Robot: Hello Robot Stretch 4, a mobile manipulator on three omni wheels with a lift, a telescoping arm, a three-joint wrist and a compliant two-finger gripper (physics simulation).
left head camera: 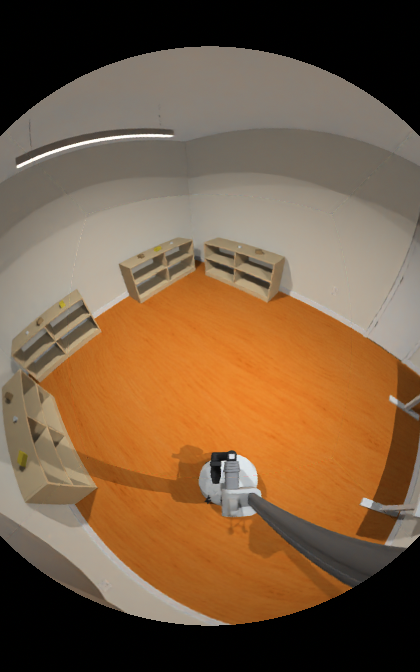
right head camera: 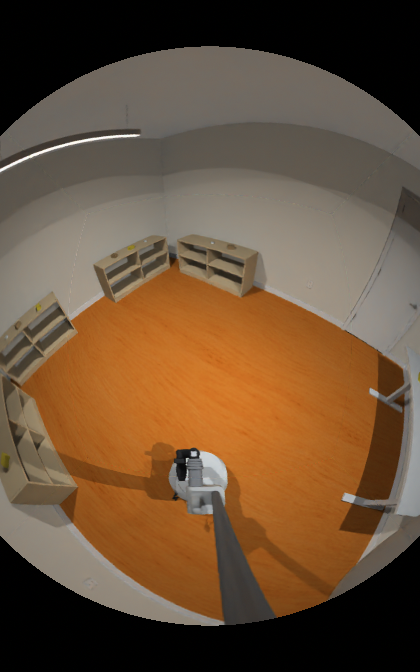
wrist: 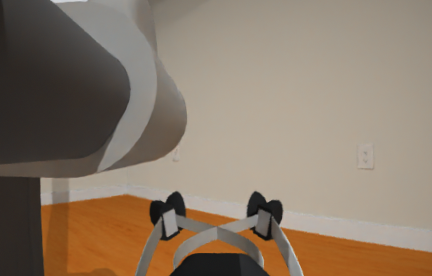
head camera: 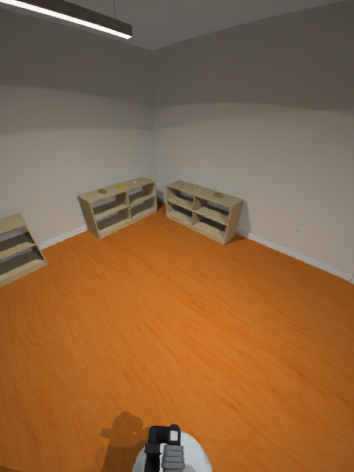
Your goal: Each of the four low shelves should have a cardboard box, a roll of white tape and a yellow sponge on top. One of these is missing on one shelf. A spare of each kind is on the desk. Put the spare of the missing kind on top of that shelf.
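Places are measured from the robot's base along level axes (x ahead, y left, z up), in centimetres.
Where they show: gripper, between the fingertips: (left head camera: 215,503) (wrist: 216,207).
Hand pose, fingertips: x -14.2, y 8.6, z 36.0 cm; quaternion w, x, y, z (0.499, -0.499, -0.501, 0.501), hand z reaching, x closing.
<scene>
Things, the pixels of their top centre, and the offset from my fingertips. Level surfaces: height alone.
- sponge, centre of its top: (left head camera: 19,457) dx -6.4, dy +133.1, dz +26.7 cm
- Wooden floor, height of its surface: dz -38.9 cm
- wall outlet, centre of its top: (wrist: 365,144) dx -89.6, dy +70.0, dz +6.9 cm
The shelf right of the corner (head camera: 234,220) (left head camera: 277,277) (right head camera: 250,272) bears a white tape roll (head camera: 199,190) (left head camera: 239,247) (right head camera: 212,243) and a cardboard box (head camera: 217,194) (left head camera: 259,252) (right head camera: 231,247); no yellow sponge shows on it. The shelf left of the corner (head camera: 90,216) (left head camera: 129,283) bears a box, a sponge (head camera: 120,186) (left head camera: 158,248) and tape. The third shelf bears tape, a box and a sponge (left head camera: 62,304). The nearest left shelf bears a box, tape and a sponge (left head camera: 22,458). A yellow sponge (right head camera: 418,377) shows on the desk (right head camera: 412,450). My gripper (wrist: 216,207) is open and empty, away from all of them.
The desk's feet (left head camera: 382,506) (right head camera: 362,501) reach onto the floor at the right. A closed door (right head camera: 382,290) is in the right wall. Wooden floor (head camera: 200,325) lies between the robot and the shelves. A wall outlet (wrist: 365,156) shows in the wrist view.
</scene>
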